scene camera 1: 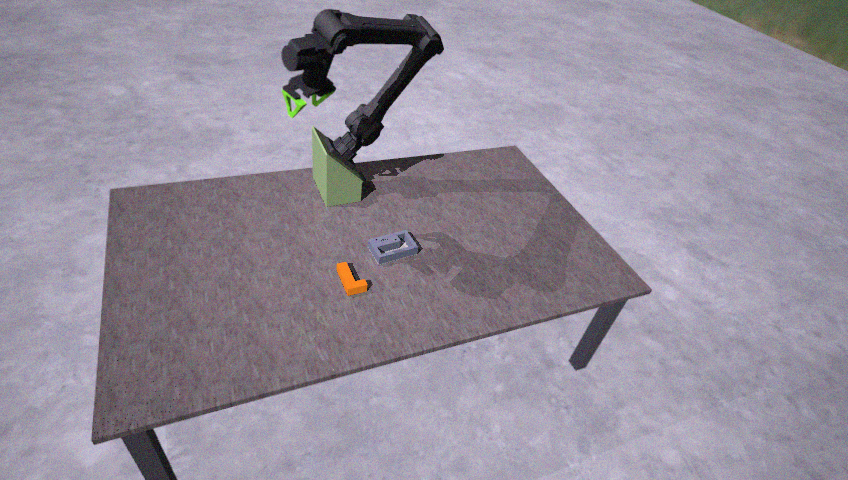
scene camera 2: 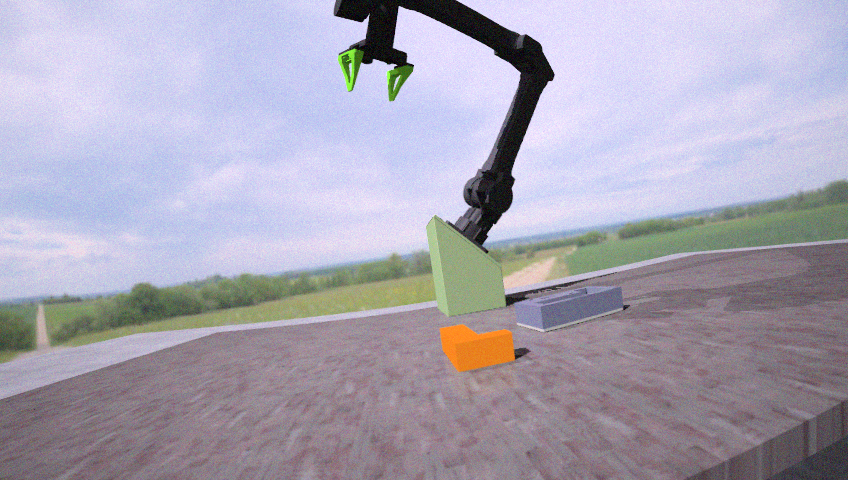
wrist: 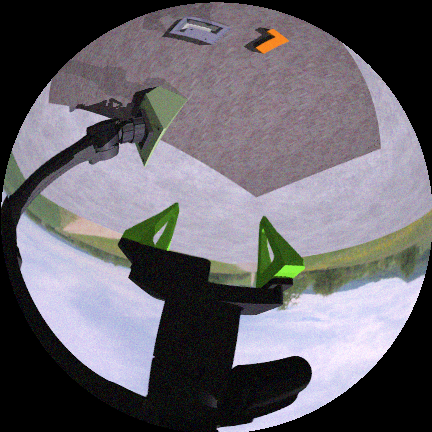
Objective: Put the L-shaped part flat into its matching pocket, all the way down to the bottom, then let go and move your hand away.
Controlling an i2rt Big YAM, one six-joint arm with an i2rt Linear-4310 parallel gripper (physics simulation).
Labels:
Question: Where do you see an orange L-shaped part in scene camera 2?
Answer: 467,350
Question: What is my gripper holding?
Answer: Nothing.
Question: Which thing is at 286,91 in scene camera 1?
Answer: My gripper.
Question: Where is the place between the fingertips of my gripper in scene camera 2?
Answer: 371,96

